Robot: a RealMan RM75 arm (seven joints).
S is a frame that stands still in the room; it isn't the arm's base.
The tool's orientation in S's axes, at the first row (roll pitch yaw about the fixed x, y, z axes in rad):
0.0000, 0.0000, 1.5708
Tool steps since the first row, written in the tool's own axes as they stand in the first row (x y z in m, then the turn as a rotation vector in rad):
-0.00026, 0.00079, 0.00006, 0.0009, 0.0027, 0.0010
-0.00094, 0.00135, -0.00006, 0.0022, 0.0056, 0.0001
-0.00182, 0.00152, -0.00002, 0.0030, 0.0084, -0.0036
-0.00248, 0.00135, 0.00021, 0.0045, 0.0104, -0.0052
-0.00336, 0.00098, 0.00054, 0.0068, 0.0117, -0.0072
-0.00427, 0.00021, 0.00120, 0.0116, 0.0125, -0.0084
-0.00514, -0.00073, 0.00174, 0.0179, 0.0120, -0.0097
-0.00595, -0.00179, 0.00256, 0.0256, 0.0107, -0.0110
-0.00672, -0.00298, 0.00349, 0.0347, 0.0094, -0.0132
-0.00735, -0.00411, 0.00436, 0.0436, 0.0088, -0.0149
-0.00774, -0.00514, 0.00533, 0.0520, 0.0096, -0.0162
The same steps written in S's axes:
-0.00079, -0.00026, 0.00006, -0.0027, 0.0009, 0.0010
-0.00135, -0.00094, -0.00006, -0.0056, 0.0022, 0.0001
-0.00152, -0.00182, -0.00002, -0.0084, 0.0030, -0.0036
-0.00135, -0.00248, 0.00021, -0.0104, 0.0045, -0.0052
-0.00098, -0.00336, 0.00054, -0.0117, 0.0068, -0.0072
-0.00021, -0.00427, 0.00120, -0.0125, 0.0116, -0.0084
0.00073, -0.00514, 0.00174, -0.0120, 0.0179, -0.0097
0.00179, -0.00595, 0.00256, -0.0107, 0.0256, -0.0110
0.00298, -0.00672, 0.00349, -0.0094, 0.0347, -0.0132
0.00411, -0.00735, 0.00436, -0.0088, 0.0436, -0.0149
0.00514, -0.00774, 0.00533, -0.0096, 0.0520, -0.0162

